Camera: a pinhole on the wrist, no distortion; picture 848 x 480 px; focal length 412.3 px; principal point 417.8 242.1 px. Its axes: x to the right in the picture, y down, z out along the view. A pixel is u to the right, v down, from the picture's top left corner.
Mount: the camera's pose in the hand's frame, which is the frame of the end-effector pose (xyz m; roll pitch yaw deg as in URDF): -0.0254 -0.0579 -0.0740 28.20 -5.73 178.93
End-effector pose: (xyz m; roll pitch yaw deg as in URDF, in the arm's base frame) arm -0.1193 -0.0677 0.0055 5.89 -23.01 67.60
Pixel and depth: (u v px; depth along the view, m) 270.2 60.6 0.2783
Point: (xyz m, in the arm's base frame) -0.2585 0.0352 0.1542
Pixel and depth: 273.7 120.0 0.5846
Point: -0.3993 0.1183 0.4381
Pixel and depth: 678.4 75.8 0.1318
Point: -0.2039 -0.1423 -0.0047
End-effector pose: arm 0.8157 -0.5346 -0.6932 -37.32 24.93 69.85
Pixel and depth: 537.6 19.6 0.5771
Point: 0.2226 -0.4838 -0.6839
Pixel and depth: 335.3 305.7 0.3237
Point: 0.6941 -0.3529 -0.5870
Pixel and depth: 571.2 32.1 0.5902
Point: 0.1991 -0.5151 -0.6458
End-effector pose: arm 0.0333 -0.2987 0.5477 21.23 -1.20 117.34
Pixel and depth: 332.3 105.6 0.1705
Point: -0.0219 -0.3012 0.6164
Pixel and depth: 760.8 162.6 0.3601
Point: 0.0987 -0.5989 0.8290
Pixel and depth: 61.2 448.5 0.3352
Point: 0.0286 0.0317 0.7862
